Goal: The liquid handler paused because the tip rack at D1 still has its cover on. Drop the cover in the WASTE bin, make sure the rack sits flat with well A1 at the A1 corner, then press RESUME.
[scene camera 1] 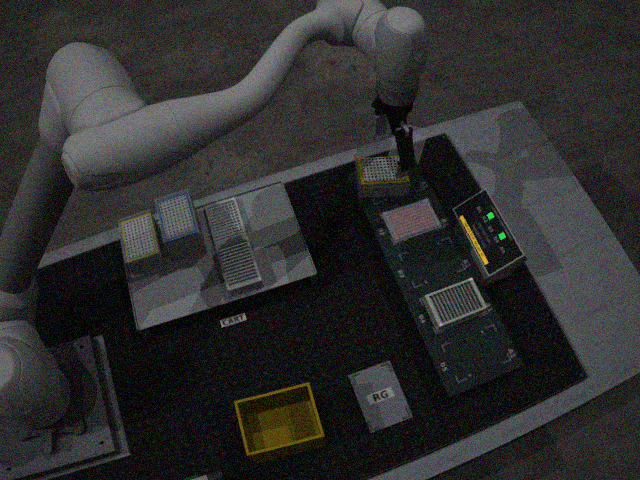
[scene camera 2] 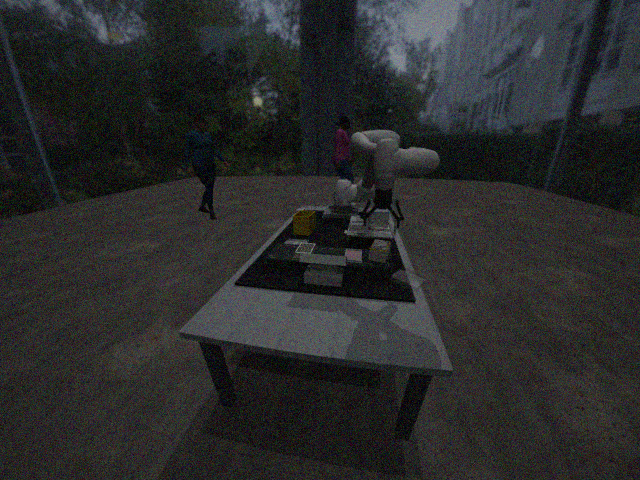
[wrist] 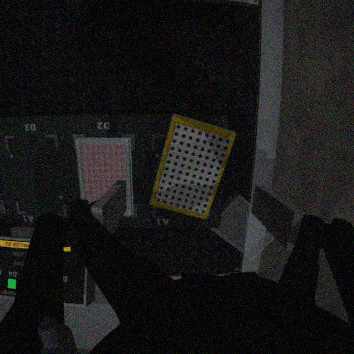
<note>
My gripper (scene camera 1: pixel 390 154) is open, with nothing in its grasp. Also in view: a pink-topped rack (scene camera 1: pixel 403 223).
The pink-topped rack shows as well in the wrist view (wrist: pixel 101 161). My gripper also shows in the wrist view (wrist: pixel 190 196).
</note>
